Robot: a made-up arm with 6 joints.
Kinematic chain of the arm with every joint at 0, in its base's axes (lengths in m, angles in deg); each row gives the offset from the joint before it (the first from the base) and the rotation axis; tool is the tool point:
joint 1: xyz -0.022 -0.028 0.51 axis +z
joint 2: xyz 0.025 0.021 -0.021 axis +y
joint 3: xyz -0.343 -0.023 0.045 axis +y
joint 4: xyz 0.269 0.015 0.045 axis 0.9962 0 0.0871
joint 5: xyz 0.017 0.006 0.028 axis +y
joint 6: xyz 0.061 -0.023 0 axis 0.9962 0 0.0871
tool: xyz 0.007 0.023 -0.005
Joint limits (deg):
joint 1: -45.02..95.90
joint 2: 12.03..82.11
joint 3: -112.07..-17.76
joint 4: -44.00..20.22
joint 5: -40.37..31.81
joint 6: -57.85..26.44
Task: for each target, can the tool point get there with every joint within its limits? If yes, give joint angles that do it. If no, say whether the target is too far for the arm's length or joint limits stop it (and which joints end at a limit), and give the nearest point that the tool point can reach.
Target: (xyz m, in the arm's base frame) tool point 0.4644 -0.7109 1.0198
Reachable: no: too far | nearest point 0.2386 -0.3046 0.9171 | short by 0.476 m
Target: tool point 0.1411 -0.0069 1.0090
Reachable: yes | joints 1.31 55.87 -81.52 -20.90 -5.11 -28.86
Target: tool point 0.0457 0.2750 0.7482
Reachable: yes | joints 73.99 73.30 -52.81 10.80 18.09 -15.86
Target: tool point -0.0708 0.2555 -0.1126
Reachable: no: joint limits stop it (at a limit: joint 1, joint 2, joint 3, joint 4, joint 6) | nearest point -0.0495 0.1886 0.5349 | short by 0.651 m
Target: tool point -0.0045 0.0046 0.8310
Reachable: yes | joints 30.17 21.40 -42.55 -24.57 12.20 1.36
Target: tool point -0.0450 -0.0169 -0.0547
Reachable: no: joint limits stop it (at a limit: joint 1, joint 2, joint 3, joint 4, joint 6) | nearest point -0.0546 0.1613 0.5376 | short by 0.619 m
